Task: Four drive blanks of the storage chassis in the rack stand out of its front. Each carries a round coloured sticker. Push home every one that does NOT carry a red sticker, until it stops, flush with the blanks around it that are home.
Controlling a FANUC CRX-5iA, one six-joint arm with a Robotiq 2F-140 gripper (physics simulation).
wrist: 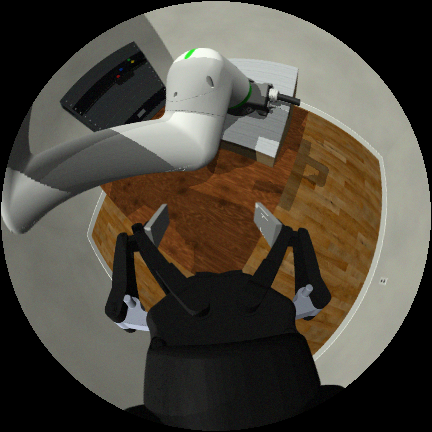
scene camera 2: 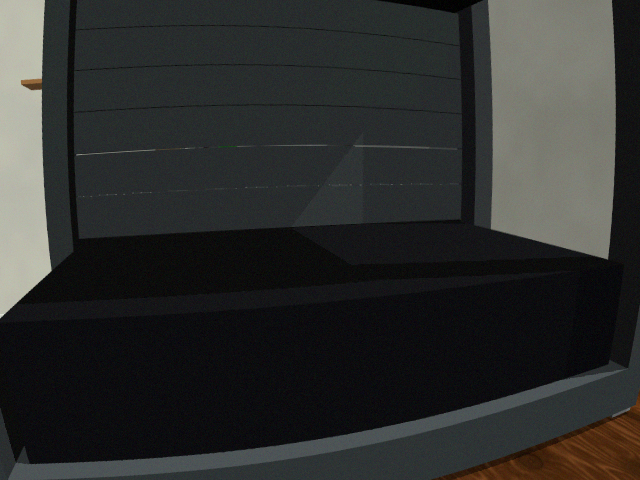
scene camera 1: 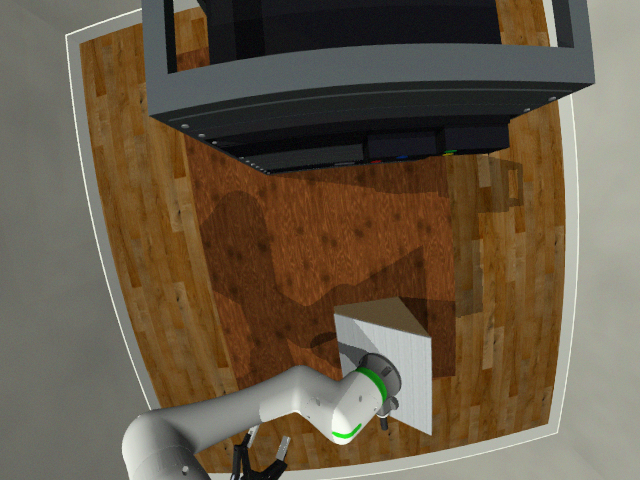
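Pixels of known places: gripper, fingertip midpoint: (wrist: 211, 212) (scene camera 1: 272, 430); arm's base, origin of the base link: (wrist: 238, 95) (scene camera 1: 380, 374).
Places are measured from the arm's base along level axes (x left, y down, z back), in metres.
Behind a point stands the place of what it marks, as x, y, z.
Observation:
The rack (scene camera 1: 361, 64) @(0.024, -0.422, -0.671) stands at the back in scene camera 1. Its dark front also shows at the upper left of the wrist view. Dark drive blanks (scene camera 1: 402, 144) @(-0.052, -0.281, -0.610) (scene camera 1: 475, 138) @(-0.157, -0.310, -0.600) stand out below the rack's front edge. Small stickers show there: red (scene camera 1: 375, 162) @(-0.015, -0.238, -0.594) (wrist: 118, 76) @(-0.017, -0.232, -0.595), blue (scene camera 1: 401, 157) @(-0.050, -0.272, -0.592) (wrist: 120, 69) @(-0.051, -0.264, -0.593), green (scene camera 1: 450, 151) @(-0.120, -0.297, -0.587) (wrist: 128, 60) @(-0.117, -0.287, -0.587) and yellow (scene camera 1: 447, 153) @(-0.126, -0.277, -0.587) (wrist: 132, 62) @(-0.136, -0.258, -0.598). How far each blank stands out cannot be told. My gripper (scene camera 1: 267, 442) (wrist: 211, 212) @(0.366, -0.043, 0.123) is open and empty, far from the rack, near the front edge of the floor in scene camera 1.
The white arm (scene camera 1: 222, 418) @(0.392, -0.226, -0.115) (wrist: 195, 120) @(0.242, -0.088, 0.034) bends over a pale pedestal (scene camera 1: 413, 382) @(-0.080, -0.079, -0.013) (wrist: 250, 132) @(0.086, 0.083, 0.065), with its base on top. The arm lies between the gripper and the rack in the wrist view. Scene camera 2 shows the rack frame (scene camera 2: 480, 113) @(0.229, -0.089, -0.707) and a large dark box (scene camera 2: 310, 382) @(-0.067, 0.091, -0.921).

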